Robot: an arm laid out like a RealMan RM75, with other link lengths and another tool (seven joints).
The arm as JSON. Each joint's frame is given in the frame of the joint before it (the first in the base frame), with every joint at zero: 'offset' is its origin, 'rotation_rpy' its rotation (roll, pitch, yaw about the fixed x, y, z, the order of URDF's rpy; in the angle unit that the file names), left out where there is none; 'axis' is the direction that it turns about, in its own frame. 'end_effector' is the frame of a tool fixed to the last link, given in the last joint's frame.
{
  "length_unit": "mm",
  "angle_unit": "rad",
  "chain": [
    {
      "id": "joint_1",
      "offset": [
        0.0,
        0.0,
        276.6
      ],
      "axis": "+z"
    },
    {
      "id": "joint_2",
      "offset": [
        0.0,
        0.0,
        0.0
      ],
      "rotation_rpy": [
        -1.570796,
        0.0,
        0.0
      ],
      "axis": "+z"
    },
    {
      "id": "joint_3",
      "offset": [
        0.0,
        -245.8,
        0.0
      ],
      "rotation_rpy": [
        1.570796,
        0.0,
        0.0
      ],
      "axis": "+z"
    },
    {
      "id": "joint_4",
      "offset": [
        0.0,
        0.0,
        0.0
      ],
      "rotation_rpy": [
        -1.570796,
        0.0,
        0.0
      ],
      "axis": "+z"
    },
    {
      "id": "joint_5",
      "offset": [
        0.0,
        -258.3,
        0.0
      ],
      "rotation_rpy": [
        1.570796,
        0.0,
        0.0
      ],
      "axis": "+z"
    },
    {
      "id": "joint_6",
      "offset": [
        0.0,
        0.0,
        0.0
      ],
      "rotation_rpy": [
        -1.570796,
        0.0,
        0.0
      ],
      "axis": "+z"
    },
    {
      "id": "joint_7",
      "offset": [
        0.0,
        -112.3,
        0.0
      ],
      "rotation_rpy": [
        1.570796,
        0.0,
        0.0
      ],
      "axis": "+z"
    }
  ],
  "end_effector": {
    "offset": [
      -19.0,
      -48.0,
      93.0
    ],
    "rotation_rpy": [
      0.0,
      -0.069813,
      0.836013
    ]
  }
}
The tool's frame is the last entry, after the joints.
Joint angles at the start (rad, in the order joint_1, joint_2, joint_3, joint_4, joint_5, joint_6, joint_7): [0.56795 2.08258 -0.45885 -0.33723 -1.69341 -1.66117 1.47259]
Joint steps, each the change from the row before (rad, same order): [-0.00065 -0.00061 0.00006 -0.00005 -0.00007 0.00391 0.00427]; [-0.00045 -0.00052 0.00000 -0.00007 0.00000 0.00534 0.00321]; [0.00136 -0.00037 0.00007 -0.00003 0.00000 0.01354 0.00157]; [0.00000 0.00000 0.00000 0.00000 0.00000 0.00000 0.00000]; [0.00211 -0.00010 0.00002 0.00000 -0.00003 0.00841 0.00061]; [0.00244 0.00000 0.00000 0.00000 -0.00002 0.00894 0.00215]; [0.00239 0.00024 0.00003 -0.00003 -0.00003 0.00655 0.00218]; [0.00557 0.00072 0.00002 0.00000 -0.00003 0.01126 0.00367]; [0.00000 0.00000 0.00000 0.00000 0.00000 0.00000 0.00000]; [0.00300 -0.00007 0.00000 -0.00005 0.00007 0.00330 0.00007]
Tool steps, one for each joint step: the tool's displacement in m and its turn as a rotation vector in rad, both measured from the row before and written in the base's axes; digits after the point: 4 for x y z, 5 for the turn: [0.0012 0.0004 0.0000 -0.00189 -0.00026 -0.00597]; [0.0013 0.0006 0.0000 -0.00087 -0.00143 -0.00646]; [0.0019 0.0020 -0.0002 0.00188 -0.00615 -0.01087]; [0.0000 0.0000 0.0000 0.00000 0.00000 0.00000]; [0.0006 0.0015 -0.0002 0.00132 -0.00392 -0.00530]; [0.0006 0.0016 -0.0003 0.00032 -0.00325 -0.00615]; [0.0001 0.0013 -0.0004 -0.00027 -0.00186 -0.00420]; [-0.0005 0.0026 -0.0008 -0.00058 -0.00293 -0.00574]; [0.0000 0.0000 0.0000 0.00000 0.00000 0.00000]; [-0.0007 0.0012 0.0000 0.00076 -0.00163 0.00018]
